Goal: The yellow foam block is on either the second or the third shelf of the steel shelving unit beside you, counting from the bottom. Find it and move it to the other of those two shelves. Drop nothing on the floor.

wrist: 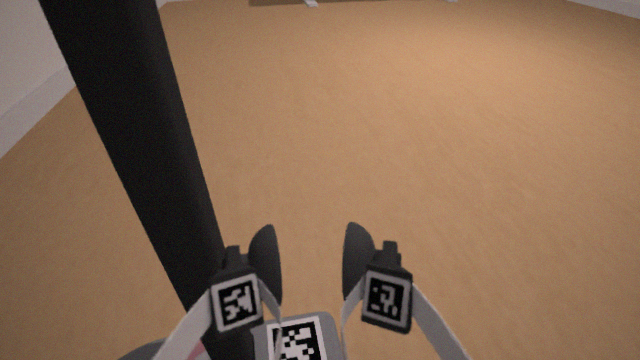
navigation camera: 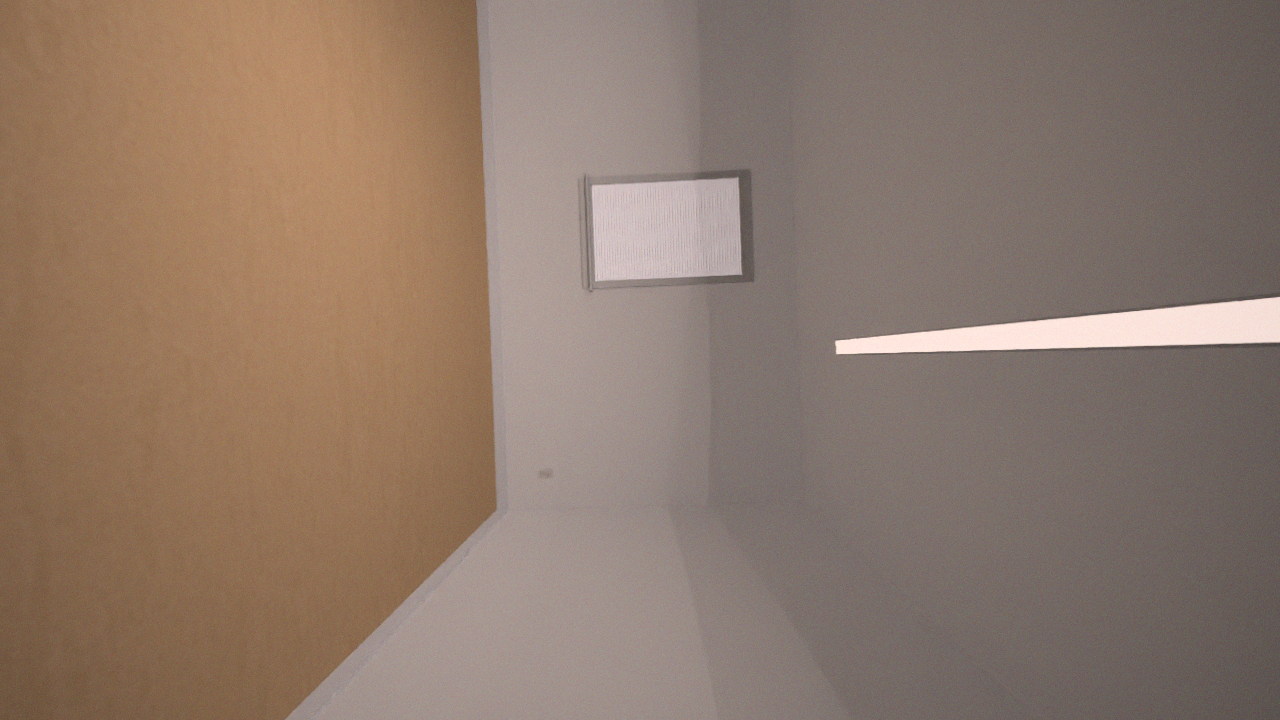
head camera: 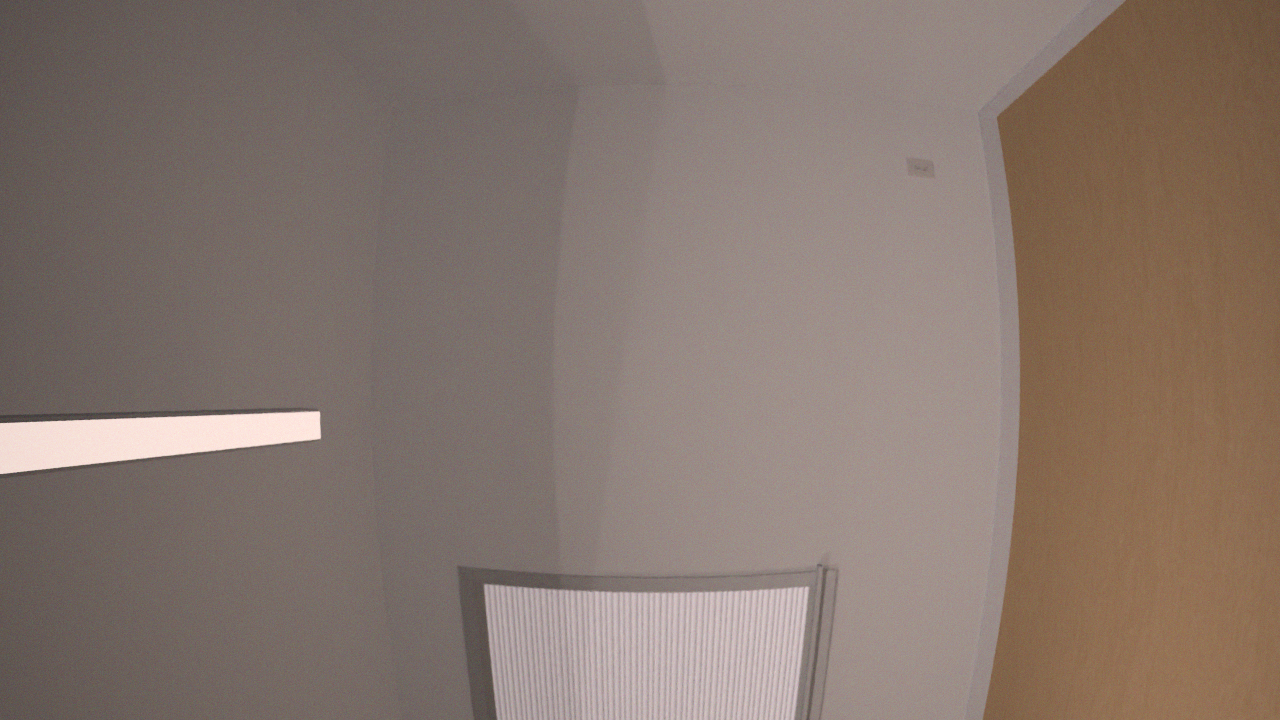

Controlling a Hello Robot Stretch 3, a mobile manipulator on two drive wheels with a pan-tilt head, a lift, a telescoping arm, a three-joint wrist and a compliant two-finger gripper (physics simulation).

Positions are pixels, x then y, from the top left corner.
Scene:
my gripper: wrist 312,249; not seen in the navigation camera view (out of frame); not seen in the head camera view (out of frame)
same spot on framed white panel: (head camera: 531,638) = (navigation camera: 719,248)

